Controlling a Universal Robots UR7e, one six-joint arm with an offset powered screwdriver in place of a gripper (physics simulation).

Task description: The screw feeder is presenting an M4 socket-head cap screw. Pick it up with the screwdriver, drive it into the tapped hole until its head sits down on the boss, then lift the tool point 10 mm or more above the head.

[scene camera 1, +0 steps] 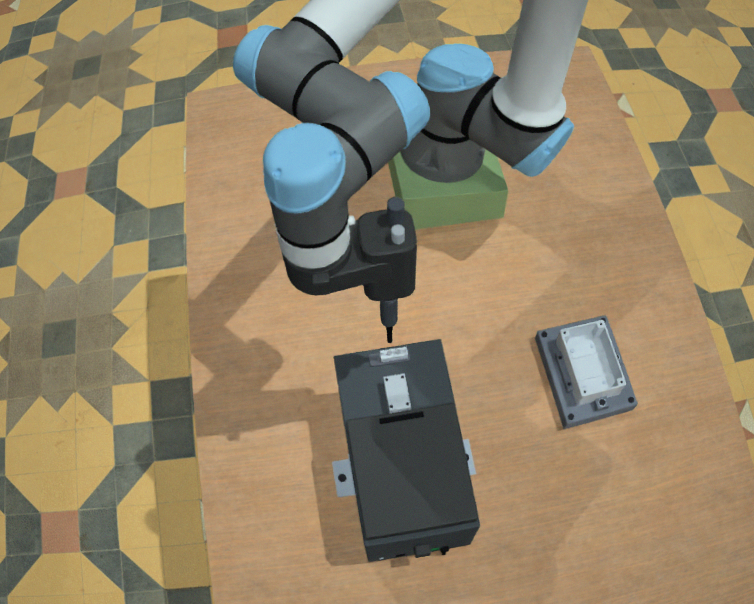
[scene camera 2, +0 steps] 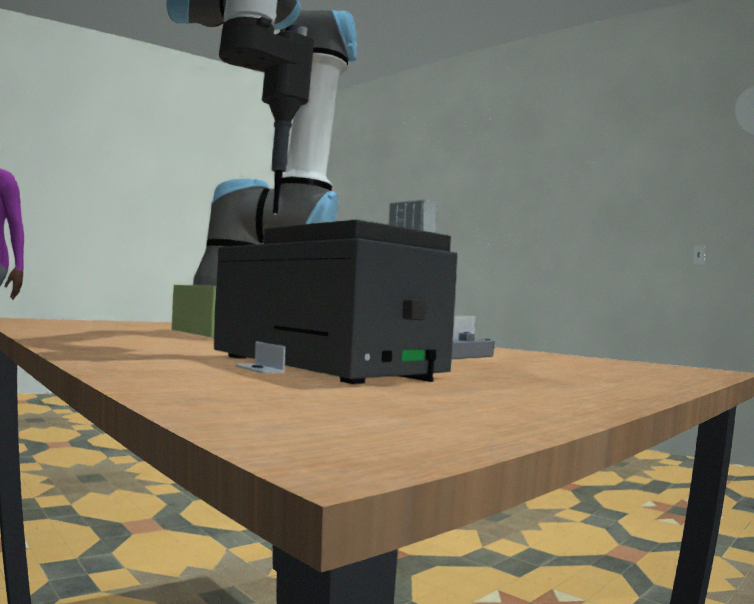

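Note:
The black screw feeder (scene camera 1: 409, 471) (scene camera 2: 289, 295) stands on the table, with a small silver pick-up block (scene camera 1: 393, 354) at its back end in scene camera 1. No screw can be made out there. My screwdriver (scene camera 1: 389, 341) (scene camera 2: 275, 212) points straight down, its thin black bit raised above the level of the feeder's top, near the pick-up end. The bit's end is too small to tell whether it carries a screw. The grey fixture plate (scene camera 1: 563, 408) (scene camera 2: 475, 349) lies to the right, bearing an open pale housing (scene camera 1: 588, 397). A small block with a dark hole (scene camera 1: 602, 402) sits at its near edge.
A green pedestal (scene camera 1: 462, 207) (scene camera 2: 193, 308) carries the arm's base behind the feeder. Metal brackets (scene camera 1: 341, 487) (scene camera 2: 270, 356) flank the feeder. A silver block (scene camera 2: 412, 215) rises above the feeder top in scene camera 2. A person (scene camera 2: 11, 213) stands at the left.

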